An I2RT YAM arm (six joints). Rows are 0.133 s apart.
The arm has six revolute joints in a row. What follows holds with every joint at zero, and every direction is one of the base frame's. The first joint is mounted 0.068 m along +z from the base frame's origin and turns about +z. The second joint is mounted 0.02 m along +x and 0.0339 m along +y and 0.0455 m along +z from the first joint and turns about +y. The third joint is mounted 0.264 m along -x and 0.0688 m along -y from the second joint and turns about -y. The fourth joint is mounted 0.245 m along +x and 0.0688 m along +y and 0.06 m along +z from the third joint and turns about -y. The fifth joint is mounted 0.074 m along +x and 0.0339 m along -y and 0.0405 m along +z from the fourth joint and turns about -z. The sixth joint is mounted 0.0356 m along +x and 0.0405 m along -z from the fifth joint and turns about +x. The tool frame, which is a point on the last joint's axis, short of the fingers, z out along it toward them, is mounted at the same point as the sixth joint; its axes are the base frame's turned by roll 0, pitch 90 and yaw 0 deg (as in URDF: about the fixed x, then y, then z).
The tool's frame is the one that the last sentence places.
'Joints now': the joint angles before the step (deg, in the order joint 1, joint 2, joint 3, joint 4, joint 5, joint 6). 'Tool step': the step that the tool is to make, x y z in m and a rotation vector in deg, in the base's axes. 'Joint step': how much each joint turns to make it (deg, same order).
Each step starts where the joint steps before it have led.
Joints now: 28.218, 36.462, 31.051, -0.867, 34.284, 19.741
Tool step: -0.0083, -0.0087, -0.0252, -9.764, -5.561, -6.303
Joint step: -0.209, -4.538, -9.948, 14.230, 6.495, -13.911
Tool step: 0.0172, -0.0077, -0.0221, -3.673, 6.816, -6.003
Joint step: -5.121, 5.810, -1.250, -0.346, 0.897, -0.491
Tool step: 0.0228, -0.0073, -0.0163, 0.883, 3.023, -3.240
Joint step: -5.212, 8.701, -0.279, 5.055, -2.180, 2.144
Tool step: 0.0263, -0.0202, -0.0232, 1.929, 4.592, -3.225
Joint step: -8.358, 10.605, 0.178, 5.015, -5.612, 2.327
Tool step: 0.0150, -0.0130, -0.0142, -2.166, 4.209, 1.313
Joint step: -4.670, 6.664, 0.439, 3.703, -5.328, -3.709
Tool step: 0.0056, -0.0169, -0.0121, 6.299, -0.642, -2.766
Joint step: -4.889, 3.860, -0.410, 2.481, -3.920, 5.965
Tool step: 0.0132, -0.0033, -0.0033, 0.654, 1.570, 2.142
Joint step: -1.224, 4.387, 2.271, 0.752, -3.386, -0.555
